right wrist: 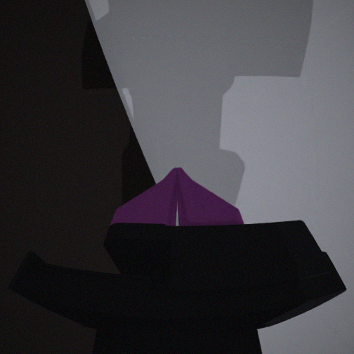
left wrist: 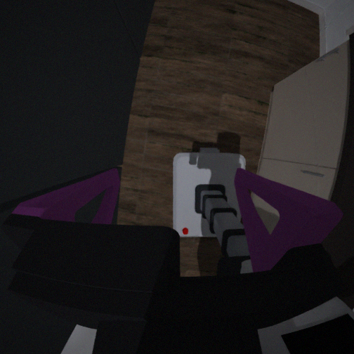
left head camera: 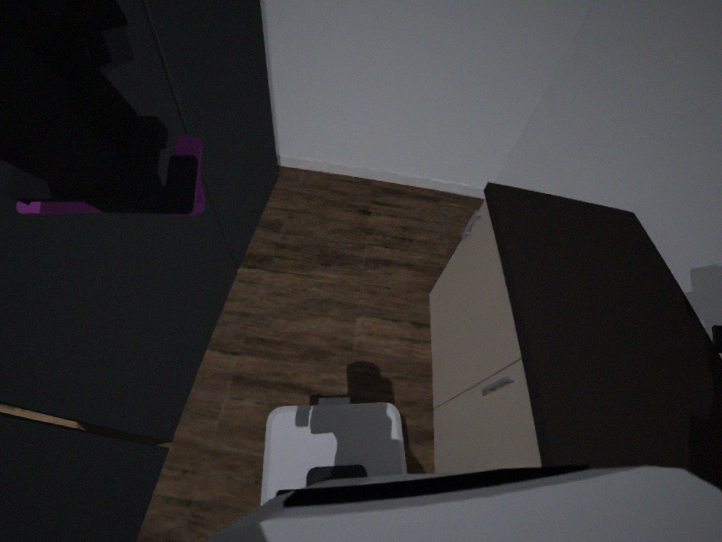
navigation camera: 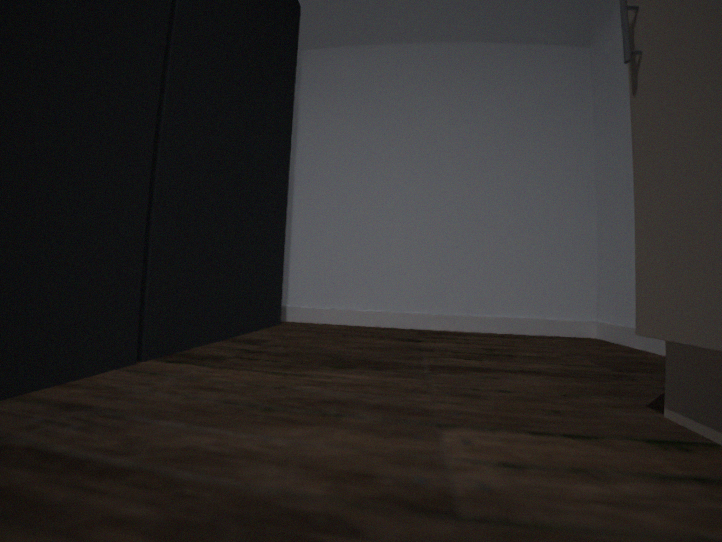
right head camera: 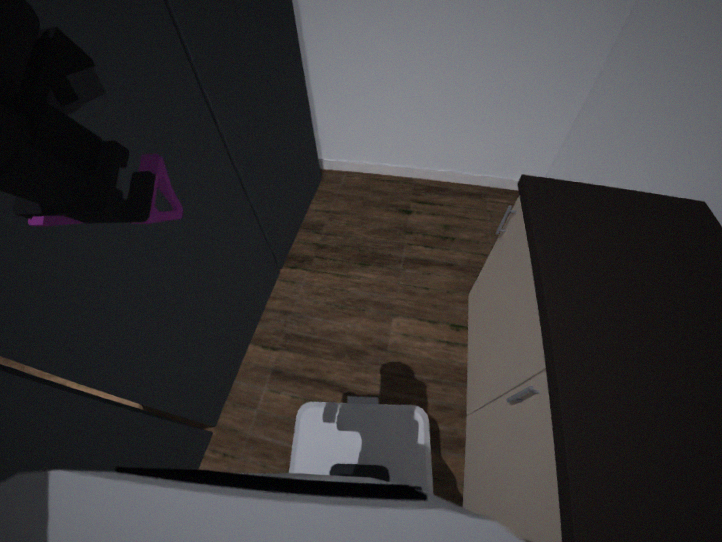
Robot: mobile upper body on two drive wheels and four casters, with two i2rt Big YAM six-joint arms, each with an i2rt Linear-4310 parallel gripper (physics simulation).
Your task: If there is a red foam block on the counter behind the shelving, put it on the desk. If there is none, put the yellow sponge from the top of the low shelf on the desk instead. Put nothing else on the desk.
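The counter has a dark top and cream fronts with metal handles. It stands at the right in both head views. No red foam block shows on the visible part of its top. The yellow sponge, the low shelf's top and the desk cannot be made out. My left gripper is open and empty, between the tall dark panels and the counter. In both head views it is at the left, partly hidden by its dark arm. My right gripper is shut and empty, above a dark surface's edge beside a pale wall.
Tall dark panels stand along the left. The wood floor runs between them and the counter to a pale wall. My white base stands close to the counter.
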